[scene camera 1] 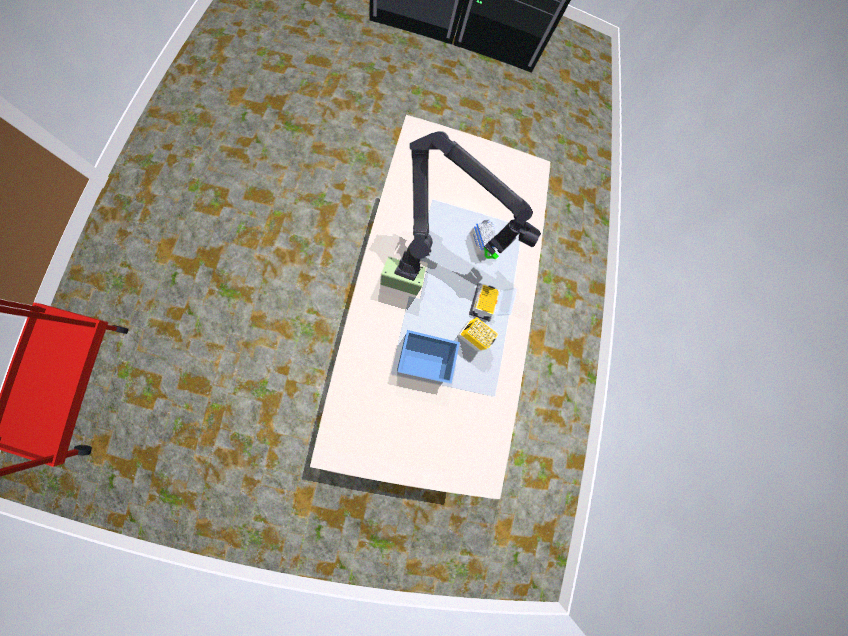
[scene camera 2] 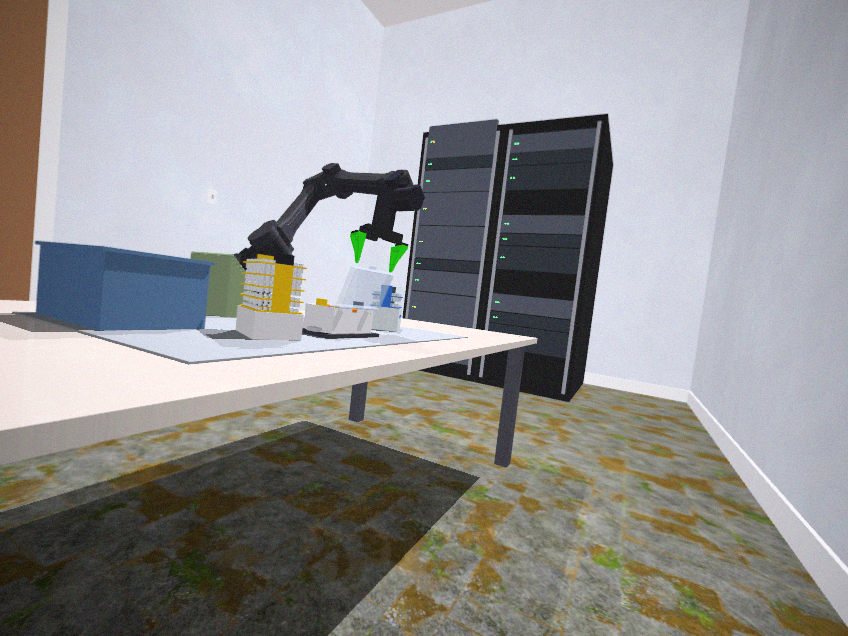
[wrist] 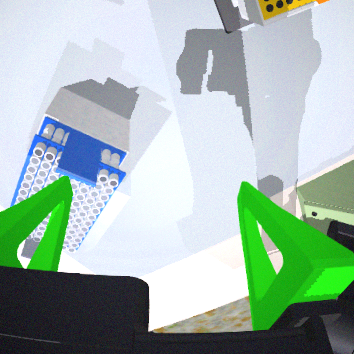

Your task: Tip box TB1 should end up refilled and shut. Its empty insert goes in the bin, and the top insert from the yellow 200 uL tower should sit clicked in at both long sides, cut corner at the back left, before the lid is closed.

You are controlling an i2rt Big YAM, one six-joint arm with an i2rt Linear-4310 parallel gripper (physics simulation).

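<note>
Tip box TB1 (scene camera 2: 339, 320) stands on the mat, its clear lid (scene camera 1: 504, 301) (scene camera 2: 363, 284) swung up. A yellow insert (scene camera 1: 487, 299) (wrist: 285, 6) with dark, empty holes sits in it; how it is seated is too small to tell. The yellow 200 uL tower (scene camera 1: 478, 333) (scene camera 2: 282, 287) stands beside the box, with stacked tip inserts on a white base. The blue bin (scene camera 1: 428, 364) (scene camera 2: 150, 290) is beside the tower; no insert shows inside. My gripper (scene camera 1: 491, 253) (scene camera 2: 374, 266) (wrist: 154, 186) is open and empty, raised above the mat near the blue tower, away from TB1.
A blue tip tower (scene camera 1: 484, 234) (scene camera 2: 387, 297) (wrist: 80, 155) stands on the mat (scene camera 1: 479, 384) (scene camera 2: 188, 352), low and left of my fingers in the wrist view. The arm's base is on a green block (scene camera 1: 402, 279) (wrist: 330, 195). A red cart (scene camera 1: 54, 383) stands away from the table.
</note>
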